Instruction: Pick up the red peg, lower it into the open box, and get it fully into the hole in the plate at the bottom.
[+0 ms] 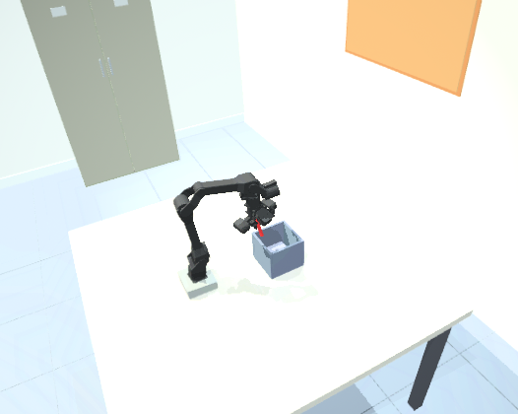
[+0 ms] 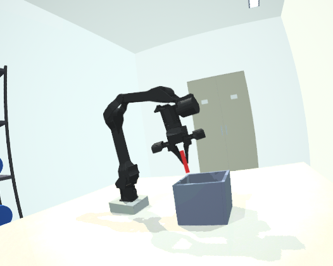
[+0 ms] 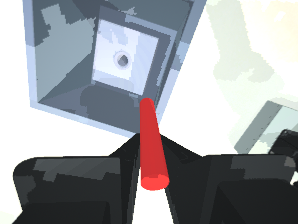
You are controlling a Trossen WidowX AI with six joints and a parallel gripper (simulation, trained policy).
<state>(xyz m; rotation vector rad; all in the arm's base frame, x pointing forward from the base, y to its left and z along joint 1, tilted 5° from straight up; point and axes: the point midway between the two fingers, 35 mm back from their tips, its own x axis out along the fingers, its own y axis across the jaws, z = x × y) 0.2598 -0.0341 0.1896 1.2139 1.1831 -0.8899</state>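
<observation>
Now: gripper tip 6 cm short of the plate, 5 cm to the left of it and 14 cm above it. Round my gripper tip: red peg: 1 cm to the right, 1 cm above.
</observation>
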